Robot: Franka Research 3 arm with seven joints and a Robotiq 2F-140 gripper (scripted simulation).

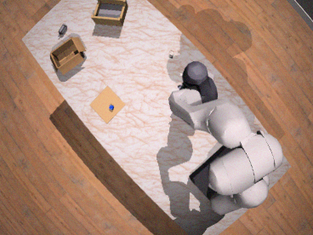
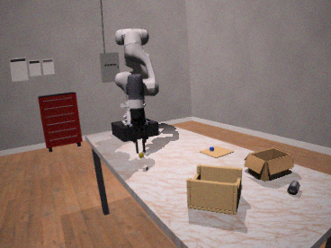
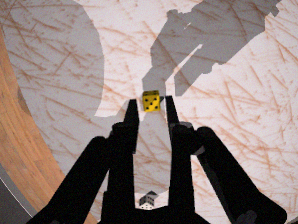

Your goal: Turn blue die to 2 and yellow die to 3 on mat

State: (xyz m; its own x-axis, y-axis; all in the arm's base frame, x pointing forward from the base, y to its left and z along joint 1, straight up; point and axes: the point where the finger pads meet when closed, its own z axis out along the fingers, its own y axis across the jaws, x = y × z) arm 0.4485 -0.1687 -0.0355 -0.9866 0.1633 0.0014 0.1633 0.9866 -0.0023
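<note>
The yellow die lies 50 mm below my hand. Also, from my hand: white die: 180 mm ahead, 60 mm to the right, 50 mm below; blue die: 180 mm ahead, 360 mm to the left, 50 mm below; tan mat: 210 mm ahead, 370 mm to the left, 60 mm below.
</note>
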